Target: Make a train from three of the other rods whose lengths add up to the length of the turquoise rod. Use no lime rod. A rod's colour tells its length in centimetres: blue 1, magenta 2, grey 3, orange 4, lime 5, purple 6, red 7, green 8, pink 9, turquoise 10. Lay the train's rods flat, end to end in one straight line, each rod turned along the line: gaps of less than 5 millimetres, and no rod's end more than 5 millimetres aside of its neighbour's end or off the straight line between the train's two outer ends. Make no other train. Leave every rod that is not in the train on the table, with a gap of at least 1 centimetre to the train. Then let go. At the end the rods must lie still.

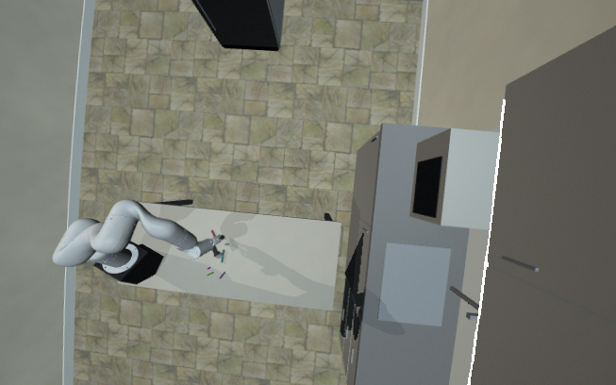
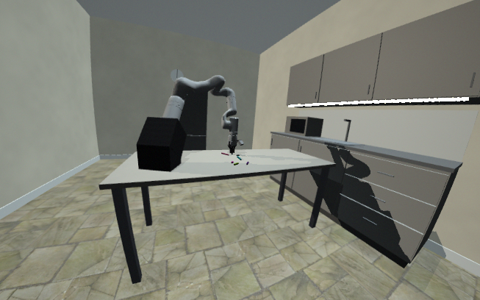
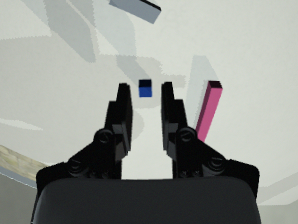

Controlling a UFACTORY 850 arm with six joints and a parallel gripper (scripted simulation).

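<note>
Now: hand 3 cm above the small blue rod. Round my hand: turquoise rod 1 cm ahead, 15 cm to the right, 3 cm below; then grey rod 4 cm ahead, 5 cm to the right, 3 cm below; then pink rod 7 cm behind, 3 cm below.
</note>
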